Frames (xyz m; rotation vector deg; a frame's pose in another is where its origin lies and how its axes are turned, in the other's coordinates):
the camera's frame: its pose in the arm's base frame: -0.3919 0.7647 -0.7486 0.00 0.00 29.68
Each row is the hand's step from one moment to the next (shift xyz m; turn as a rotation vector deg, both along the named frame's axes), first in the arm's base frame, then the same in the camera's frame.
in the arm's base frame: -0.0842 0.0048 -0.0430 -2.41 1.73 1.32
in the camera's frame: -0.0708 0.0459 -0.0430 -1.24 2.70 1.32
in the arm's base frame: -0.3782 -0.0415 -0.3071 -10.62 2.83 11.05
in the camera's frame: -0.3491 0.1512 -0.3071 -7.83 7.72 11.05
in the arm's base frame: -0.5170 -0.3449 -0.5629 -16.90 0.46 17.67
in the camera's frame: -0.6200 -0.0437 -0.5629 -14.46 8.77 17.67
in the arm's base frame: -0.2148 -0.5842 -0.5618 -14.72 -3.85 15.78
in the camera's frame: -0.4759 -0.4012 -0.5618 -14.70 3.94 15.78
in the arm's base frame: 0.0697 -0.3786 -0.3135 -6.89 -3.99 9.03
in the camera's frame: -0.1269 -0.3634 -0.3135 -7.96 -0.05 9.03
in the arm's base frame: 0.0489 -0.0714 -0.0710 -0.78 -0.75 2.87
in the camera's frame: 0.0071 -0.0862 -0.0710 -1.05 -0.27 2.87
